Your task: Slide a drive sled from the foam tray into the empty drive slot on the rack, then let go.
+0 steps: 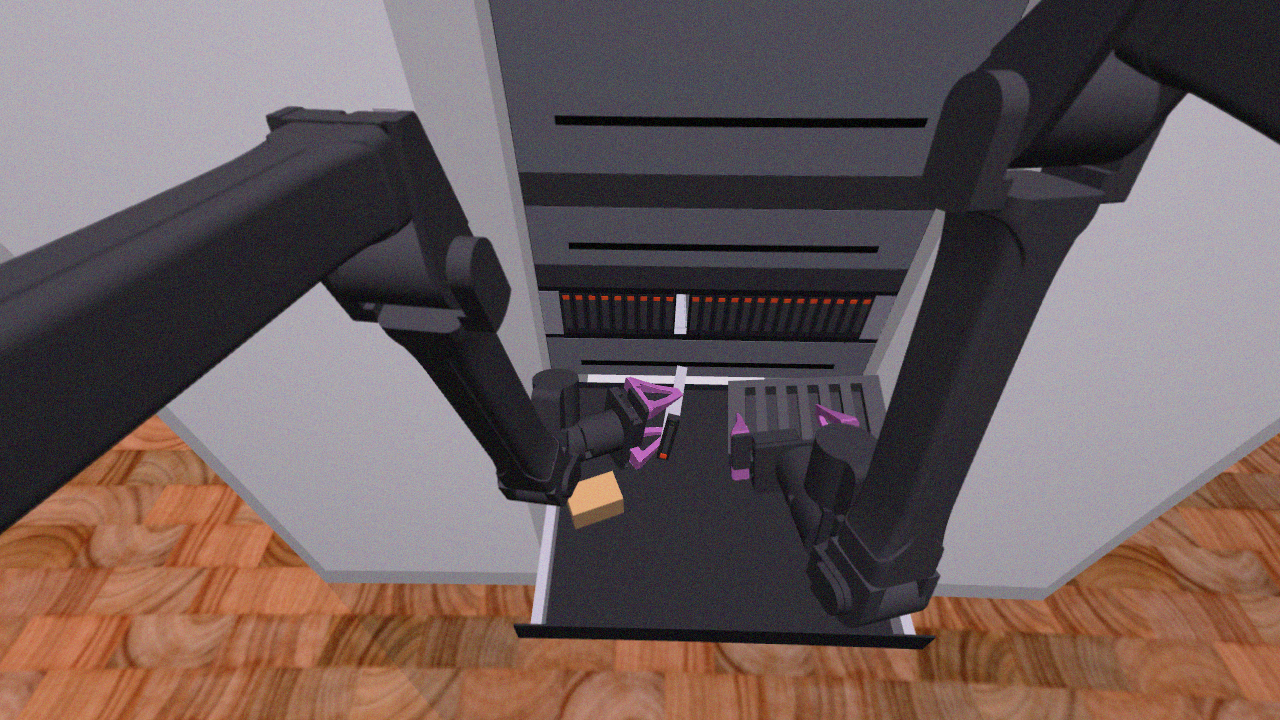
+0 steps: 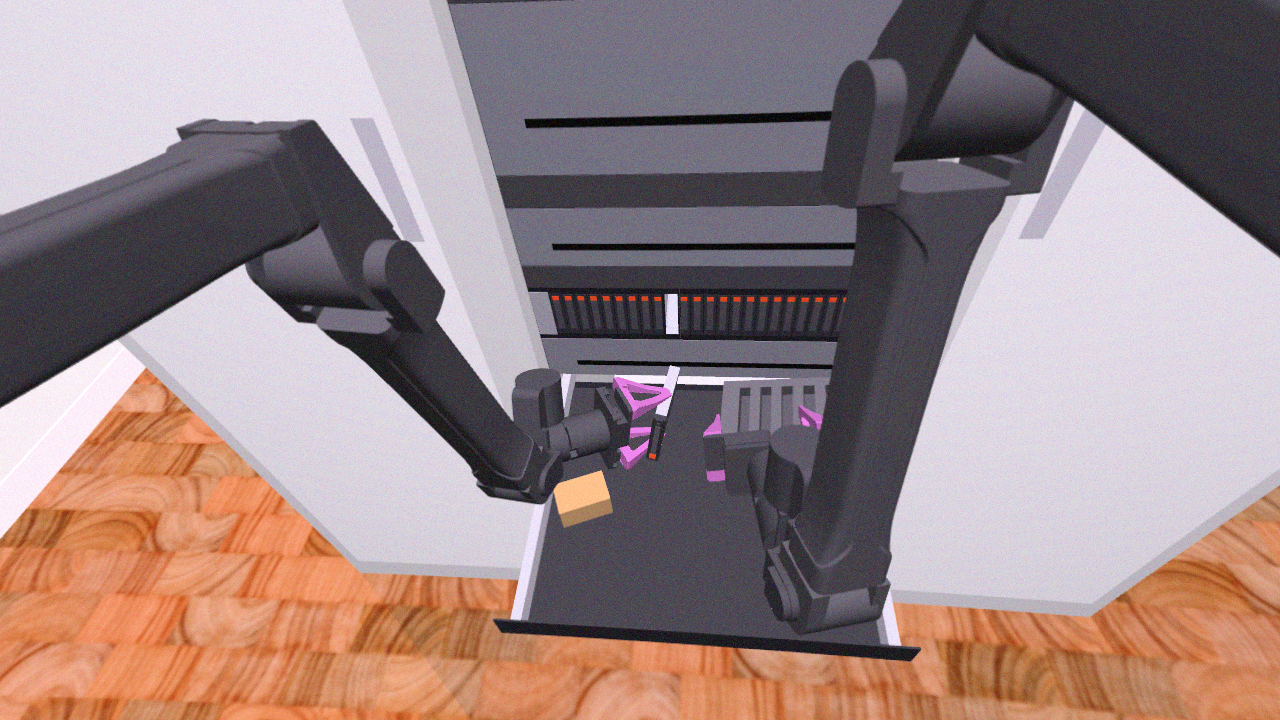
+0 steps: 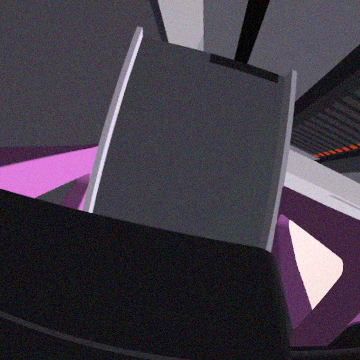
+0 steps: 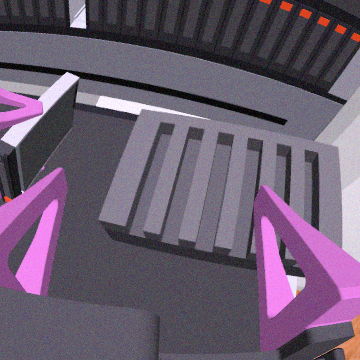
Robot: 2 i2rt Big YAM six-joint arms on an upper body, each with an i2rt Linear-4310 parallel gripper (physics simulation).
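Places are measured from the left arm's base along level axes (x ahead, y left, z up), in centimetres.
Pixels of known places: left gripper, between the fingertips: [image 1: 675,412] [image 2: 666,412] [image 3: 188,177] [image 4: 42,137]; right gripper, between the fingertips: [image 1: 776,412] [image 2: 758,413] [image 4: 161,185].
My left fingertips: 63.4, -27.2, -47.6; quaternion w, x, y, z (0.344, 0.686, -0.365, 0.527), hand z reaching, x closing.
Ahead of a thing's pixels: the offset from my left fingertips to its middle, as dx, dy, dz. "spot": to the spot under its first point. Level surfaces: height alone.
A drive sled {+0.0, +0.4, +0.1} [image 1: 670,435] [image 2: 657,437] [image 3: 190,145] [image 4: 50,135], dark with pale edges and an orange-tipped front, stands on edge between the left fingers. My left gripper [image 1: 669,413] [image 2: 660,415] [image 3: 188,177] is shut on it, left of the foam tray. The grey foam tray {spot: +2.9, -8.9, -1.2} [image 1: 735,402] [image 2: 730,398] [image 4: 120,200] has several open slots with no sled seen in them. My right gripper [image 1: 778,413] [image 2: 759,415] [image 4: 161,185] is open and empty over the tray's near part. The empty drive slot [image 1: 680,315] [image 2: 671,315] [image 4: 78,15] shows as a pale gap in the row of orange-marked drives.
The rack {spot: +9.3, -2.9, +35.8} [image 1: 716,147] [image 2: 671,147] rises behind, with grey panels above and below the drive row. A pulled-out shelf {dz -6.9} [image 1: 716,564] [image 2: 662,564] lies under both grippers. A tan block {-11.5, +11.1, -4.9} [image 1: 595,497] [image 2: 581,497] rests on its left side. White door panels flank the rack.
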